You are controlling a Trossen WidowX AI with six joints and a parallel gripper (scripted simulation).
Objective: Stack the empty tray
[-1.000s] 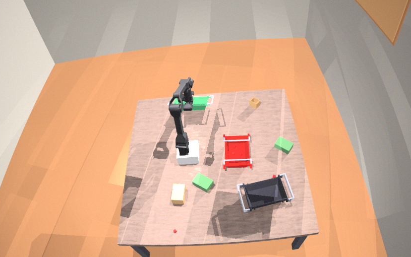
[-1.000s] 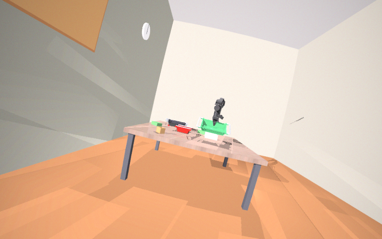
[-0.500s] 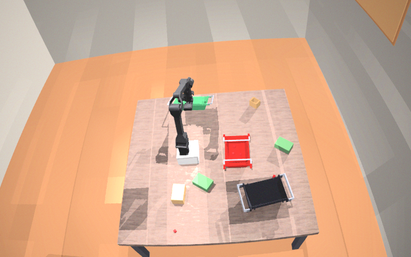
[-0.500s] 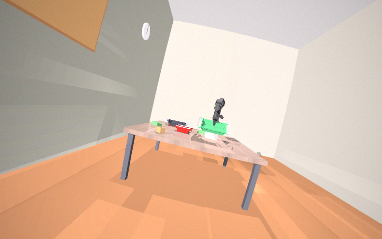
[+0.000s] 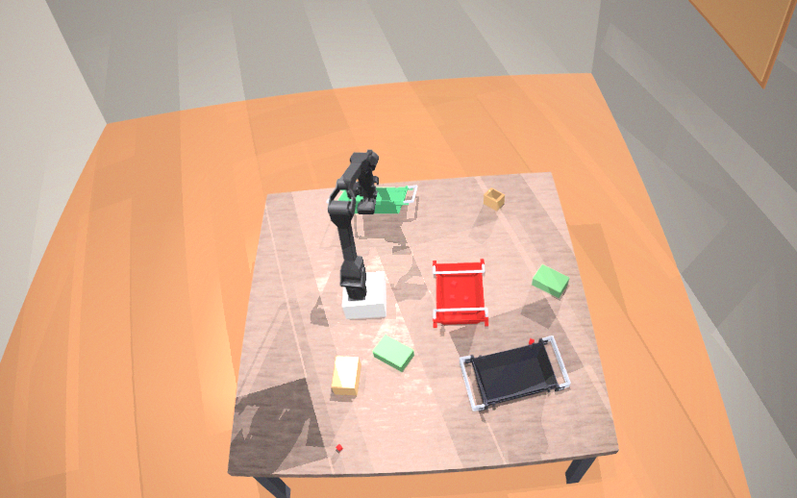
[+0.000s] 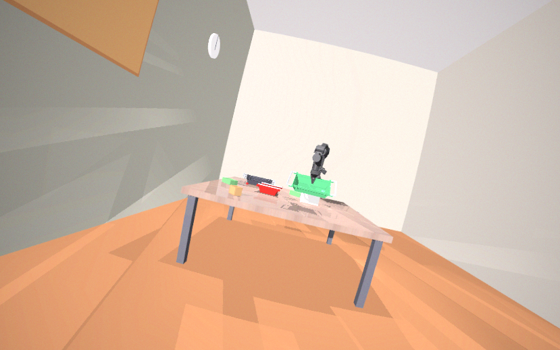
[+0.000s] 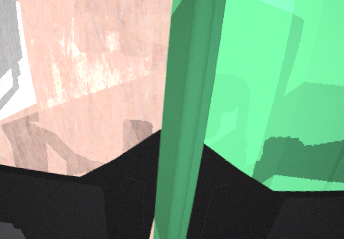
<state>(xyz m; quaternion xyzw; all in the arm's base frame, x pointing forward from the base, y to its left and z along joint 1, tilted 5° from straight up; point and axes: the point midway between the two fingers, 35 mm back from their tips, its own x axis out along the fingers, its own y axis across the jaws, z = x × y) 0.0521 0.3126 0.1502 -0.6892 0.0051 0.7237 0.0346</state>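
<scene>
Now: gripper tip 1 cm short of the green tray and 8 cm to the right of it. From my gripper tip the other things lie so: small tan box (49 cm ahead, 18 cm to the left, 16 cm below); red cube (9 cm behind, 88 cm to the right, 17 cm below).
</scene>
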